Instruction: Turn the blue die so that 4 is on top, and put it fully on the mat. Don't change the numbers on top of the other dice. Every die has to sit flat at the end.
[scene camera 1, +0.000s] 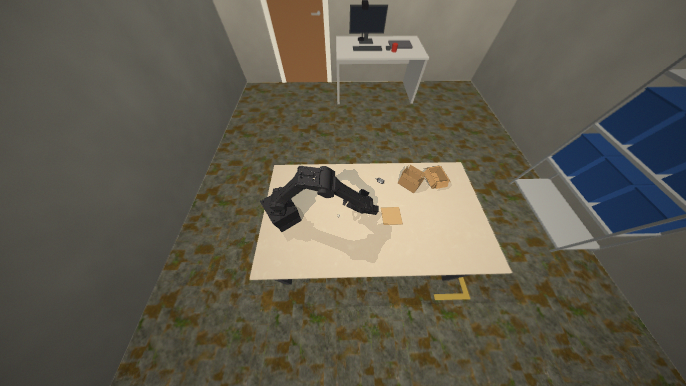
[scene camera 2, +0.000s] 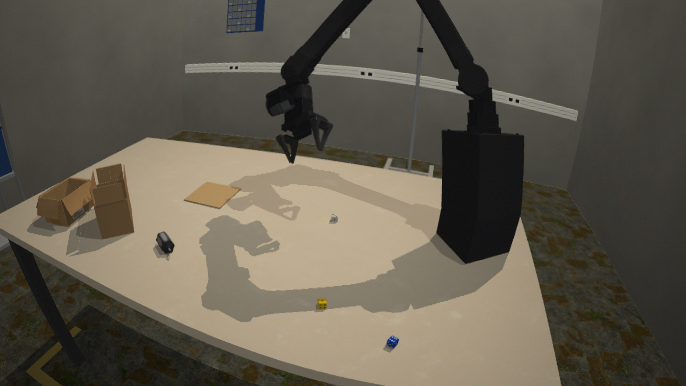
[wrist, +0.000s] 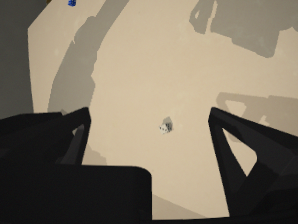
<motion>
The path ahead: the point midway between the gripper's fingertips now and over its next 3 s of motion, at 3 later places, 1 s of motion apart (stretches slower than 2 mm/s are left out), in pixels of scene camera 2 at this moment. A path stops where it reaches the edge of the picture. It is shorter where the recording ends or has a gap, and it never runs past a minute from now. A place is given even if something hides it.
My gripper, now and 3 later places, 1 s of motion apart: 305, 156; 306, 205; 398, 282; 404, 288
</motion>
